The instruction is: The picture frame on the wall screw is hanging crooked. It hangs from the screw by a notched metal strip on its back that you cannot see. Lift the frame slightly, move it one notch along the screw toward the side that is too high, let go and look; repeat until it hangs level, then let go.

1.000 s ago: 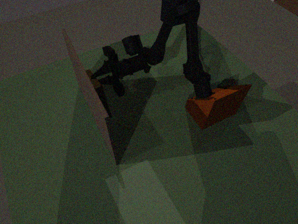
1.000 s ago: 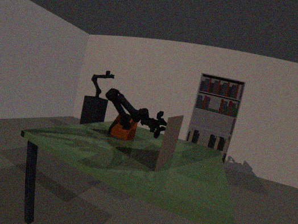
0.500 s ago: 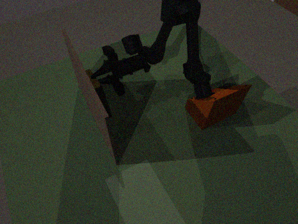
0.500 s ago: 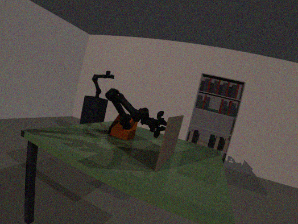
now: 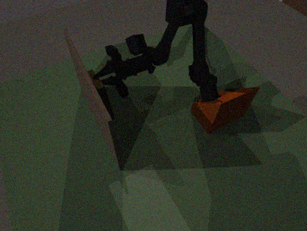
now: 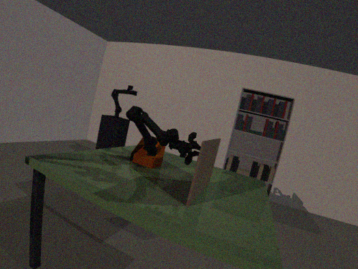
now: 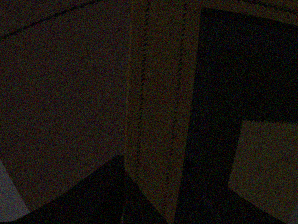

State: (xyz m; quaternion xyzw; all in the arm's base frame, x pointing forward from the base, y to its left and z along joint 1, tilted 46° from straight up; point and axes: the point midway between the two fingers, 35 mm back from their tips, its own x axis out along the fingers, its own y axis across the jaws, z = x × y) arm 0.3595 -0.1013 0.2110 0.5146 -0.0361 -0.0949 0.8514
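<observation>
My gripper tip is now 50 mm above the picture frame, 20 mm to the right of it and 10 mm short of it. Also, from my gripper tip: wall panel (70 mm below, 20 mm ahead, 10 mm to the left).
</observation>
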